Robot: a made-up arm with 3 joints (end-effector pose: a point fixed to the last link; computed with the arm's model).
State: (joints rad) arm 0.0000 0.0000 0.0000
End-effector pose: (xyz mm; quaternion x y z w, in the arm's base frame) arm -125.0 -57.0 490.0 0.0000 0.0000 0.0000 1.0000
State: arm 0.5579 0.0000 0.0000
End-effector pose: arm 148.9 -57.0 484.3 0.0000 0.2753 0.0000 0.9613
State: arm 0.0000 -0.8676 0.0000
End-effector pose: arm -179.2 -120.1 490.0 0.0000 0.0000 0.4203 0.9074
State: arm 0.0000 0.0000 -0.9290
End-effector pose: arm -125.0 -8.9 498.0 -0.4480 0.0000 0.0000 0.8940
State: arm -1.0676 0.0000 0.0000
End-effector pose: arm -480.6 -57.0 129.7 0.0000 -0.5088 0.0000 0.8609
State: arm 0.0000 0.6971 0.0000
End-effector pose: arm -57.7 -51.7 490.0 0.0000 0.0000 -0.3415 0.9399
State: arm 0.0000 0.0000 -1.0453
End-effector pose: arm -125.0 -3.0 495.8 -0.4992 0.0000 0.0000 0.8665
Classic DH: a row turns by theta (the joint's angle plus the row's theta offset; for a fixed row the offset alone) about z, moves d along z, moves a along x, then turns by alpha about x. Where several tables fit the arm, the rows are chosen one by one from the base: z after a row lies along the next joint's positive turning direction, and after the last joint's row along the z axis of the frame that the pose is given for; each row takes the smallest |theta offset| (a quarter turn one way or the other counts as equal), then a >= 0, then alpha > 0; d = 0 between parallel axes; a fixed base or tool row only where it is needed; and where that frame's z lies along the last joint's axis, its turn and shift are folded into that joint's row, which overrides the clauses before.
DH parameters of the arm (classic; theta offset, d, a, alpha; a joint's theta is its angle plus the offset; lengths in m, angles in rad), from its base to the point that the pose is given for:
base (fixed): 0 0.009 0.002 -1.5708
joint 1: 0 -0.147 -0.086 -1.5708
joint 2: -1.5708 -0.437 0.122 -1.5708
joint 3: 0 -0.041 -0.032 -1.5708
tool (fixed): -1.5708 0.044 0 0

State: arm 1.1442 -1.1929 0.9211
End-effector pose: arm 333.0 -160.2 339.6 0.5816 0.6111 0.2240 0.4880
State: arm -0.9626 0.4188 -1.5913
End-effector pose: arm -414.0 21.9 230.8 -0.5520 -0.1853 -0.4524 0.6755
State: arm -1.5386 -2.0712 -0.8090
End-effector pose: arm -494.1 -246.2 -157.0 -0.6943 -0.5693 0.4285 0.1013
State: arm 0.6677 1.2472 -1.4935
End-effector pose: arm 338.3 -56.2 345.3 -0.6614 0.5700 -0.2242 0.4329
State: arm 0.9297 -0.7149 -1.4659
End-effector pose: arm 247.8 -51.2 471.2 -0.4437 0.1029 0.5134 0.7273
